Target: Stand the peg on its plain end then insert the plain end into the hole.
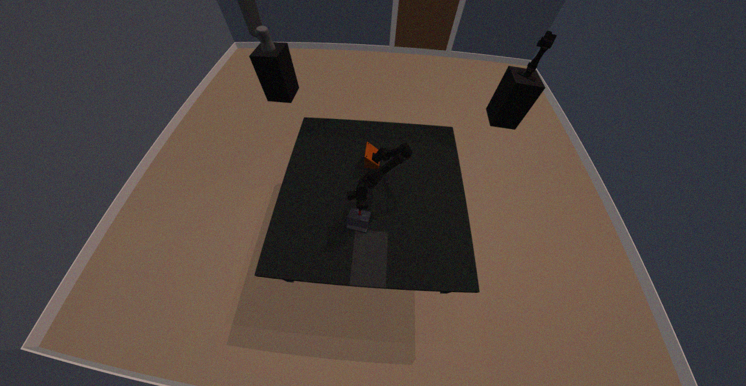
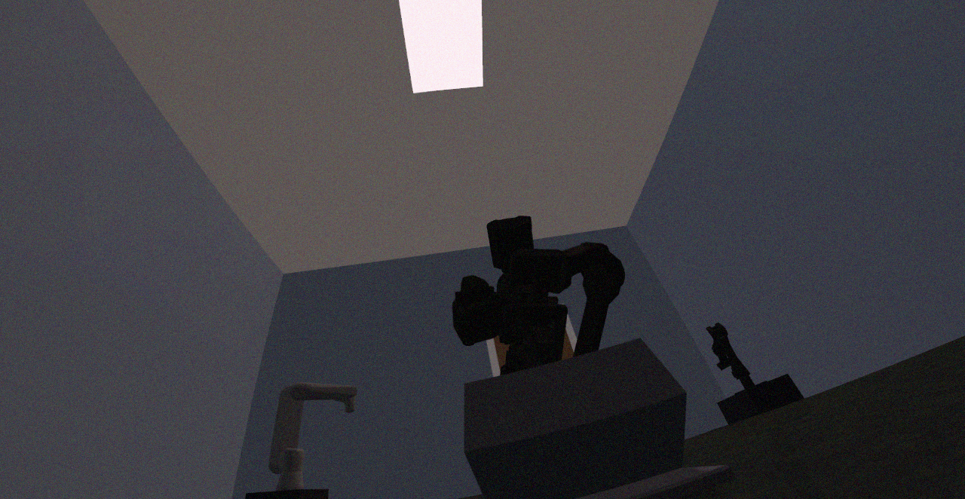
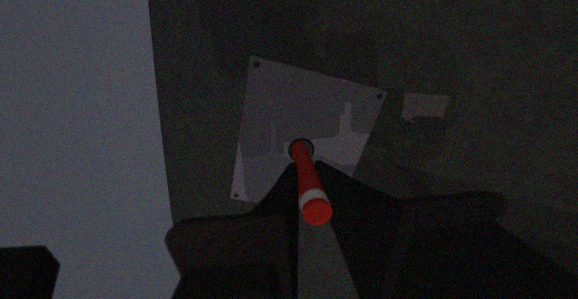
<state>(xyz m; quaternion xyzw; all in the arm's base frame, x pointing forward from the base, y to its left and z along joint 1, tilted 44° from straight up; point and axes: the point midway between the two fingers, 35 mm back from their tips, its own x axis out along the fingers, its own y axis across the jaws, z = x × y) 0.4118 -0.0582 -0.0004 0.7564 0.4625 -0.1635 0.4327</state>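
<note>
Right now the grey sloped panel is 5 cm below my gripper tip and 3 cm ahead of it. From my gripper tip the other things lie so: red peg (1 cm behind, 1 cm above).
</note>
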